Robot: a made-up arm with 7 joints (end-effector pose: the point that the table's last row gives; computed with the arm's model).
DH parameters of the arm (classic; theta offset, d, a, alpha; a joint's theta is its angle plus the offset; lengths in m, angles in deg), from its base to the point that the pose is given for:
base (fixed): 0 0.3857 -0.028 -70
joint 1: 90 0.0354 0.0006 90
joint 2: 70 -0.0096 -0.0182 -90
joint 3: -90 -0.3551 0.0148 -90
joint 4: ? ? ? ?
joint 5: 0 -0.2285 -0.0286 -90
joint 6: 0 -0.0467 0.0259 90
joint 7: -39.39 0 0.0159 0
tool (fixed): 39.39 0.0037 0 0
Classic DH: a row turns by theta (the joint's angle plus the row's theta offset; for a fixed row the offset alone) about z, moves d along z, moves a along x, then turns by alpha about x.
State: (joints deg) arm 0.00 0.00 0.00 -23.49 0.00 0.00 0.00
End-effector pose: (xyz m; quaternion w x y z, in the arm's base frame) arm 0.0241 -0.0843 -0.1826 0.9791 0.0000 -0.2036 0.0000
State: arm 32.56 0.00 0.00 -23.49 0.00 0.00 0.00
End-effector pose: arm -0.2560 -0.1019 -0.1343 0.9934 0.0195 0.0625 0.0939
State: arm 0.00 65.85 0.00 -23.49 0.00 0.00 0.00
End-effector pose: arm 0.0241 0.5144 0.0525 0.8218 0.5322 -0.1709 -0.1106
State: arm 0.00 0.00 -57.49 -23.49 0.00 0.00 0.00
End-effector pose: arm -0.0884 -0.0902 -0.1826 0.8584 -0.0979 -0.1785 -0.4708
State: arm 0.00 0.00 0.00 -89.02 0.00 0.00 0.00
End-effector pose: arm 0.2012 -0.0843 -0.0083 0.7131 0.0000 -0.7010 0.0000
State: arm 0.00 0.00 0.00 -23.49 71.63 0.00 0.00
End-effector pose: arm 0.0675 -0.0363 -0.1637 0.7939 -0.1191 -0.1651 0.5729
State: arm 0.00 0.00 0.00 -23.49 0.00 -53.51 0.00
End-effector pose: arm -0.0045 -0.0843 -0.1632 0.7826 0.0000 -0.6225 0.0000
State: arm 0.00 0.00 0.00 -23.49 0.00 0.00 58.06
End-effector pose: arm 0.0266 -0.0691 -0.1815 0.8561 -0.0988 -0.1780 0.4751
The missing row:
joint 4: 0 -0.0428 -0.0562 90
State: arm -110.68 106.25 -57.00 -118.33 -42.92 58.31 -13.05
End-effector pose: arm 0.2491 0.2522 0.6791 0.0317 -0.9339 0.3558 0.0120
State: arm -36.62 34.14 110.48 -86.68 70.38 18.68 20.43
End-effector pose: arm 0.1121 0.4273 0.2487 0.2237 0.2600 0.7882 -0.5111
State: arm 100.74 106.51 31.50 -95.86 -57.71 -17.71 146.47
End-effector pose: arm -0.0327 0.5084 0.3302 0.9971 0.0524 -0.0513 -0.0210
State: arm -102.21 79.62 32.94 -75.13 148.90 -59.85 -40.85
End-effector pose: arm 0.0624 0.3519 0.7129 0.3882 0.5299 0.6237 -0.4238
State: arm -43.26 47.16 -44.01 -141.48 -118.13 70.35 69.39
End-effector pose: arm 0.2719 -0.0167 0.2850 0.0934 -0.2069 0.9731 -0.0392
